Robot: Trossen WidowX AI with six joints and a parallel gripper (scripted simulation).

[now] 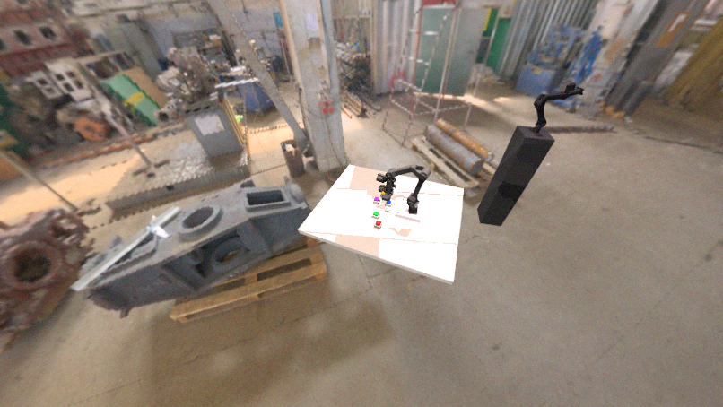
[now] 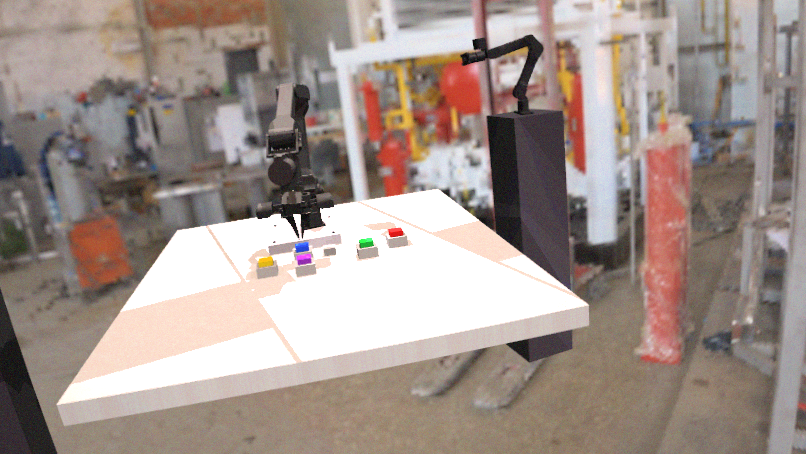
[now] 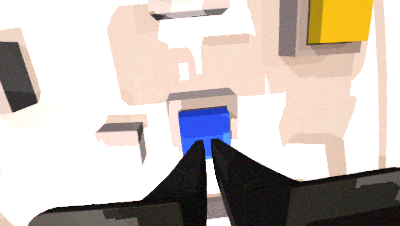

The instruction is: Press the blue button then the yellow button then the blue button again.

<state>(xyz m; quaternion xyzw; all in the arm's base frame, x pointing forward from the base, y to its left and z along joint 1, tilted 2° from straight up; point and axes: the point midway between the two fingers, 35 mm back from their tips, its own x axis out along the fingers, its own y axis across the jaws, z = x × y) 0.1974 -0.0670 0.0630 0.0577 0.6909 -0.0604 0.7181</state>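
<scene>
My gripper tip is 20 mm above the blue button. Round my gripper tip: small grey block (70 mm to the left, 40 mm below); yellow button (100 mm to the right, 50 mm ahead, 20 mm below); purple button (100 mm ahead, 20 mm below, 10 mm to the right).
</scene>
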